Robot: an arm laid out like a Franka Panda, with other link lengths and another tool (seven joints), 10 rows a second.
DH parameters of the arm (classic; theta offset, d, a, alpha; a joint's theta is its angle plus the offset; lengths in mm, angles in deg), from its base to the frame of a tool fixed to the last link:
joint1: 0 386.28 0 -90
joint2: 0 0 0 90
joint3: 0 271.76 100.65 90
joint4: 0 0 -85.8 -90
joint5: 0 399.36 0 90
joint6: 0 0 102.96 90
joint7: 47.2 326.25 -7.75 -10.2
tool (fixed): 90 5.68 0 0
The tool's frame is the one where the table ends.
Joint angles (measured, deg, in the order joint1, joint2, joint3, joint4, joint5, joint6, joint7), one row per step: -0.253, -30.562, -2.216, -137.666, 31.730, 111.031, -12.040; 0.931, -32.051, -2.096, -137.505, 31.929, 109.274, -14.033; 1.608, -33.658, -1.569, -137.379, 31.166, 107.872, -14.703; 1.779, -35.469, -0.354, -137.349, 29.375, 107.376, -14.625; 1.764, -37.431, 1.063, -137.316, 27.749, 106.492, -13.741; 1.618, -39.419, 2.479, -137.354, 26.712, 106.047, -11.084
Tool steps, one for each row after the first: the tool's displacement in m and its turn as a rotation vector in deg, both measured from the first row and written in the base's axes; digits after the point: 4 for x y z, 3 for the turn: -0.0112, 0.0151, 0.0118, 0.192, -1.201, 3.845; -0.0213, 0.0237, 0.0215, -0.681, -2.066, 6.467; -0.0278, 0.0263, 0.0295, -3.053, -3.371, 8.249; -0.0362, 0.0295, 0.0381, -5.308, -4.129, 9.356; -0.0420, 0.0333, 0.0482, -6.893, -4.440, 8.329
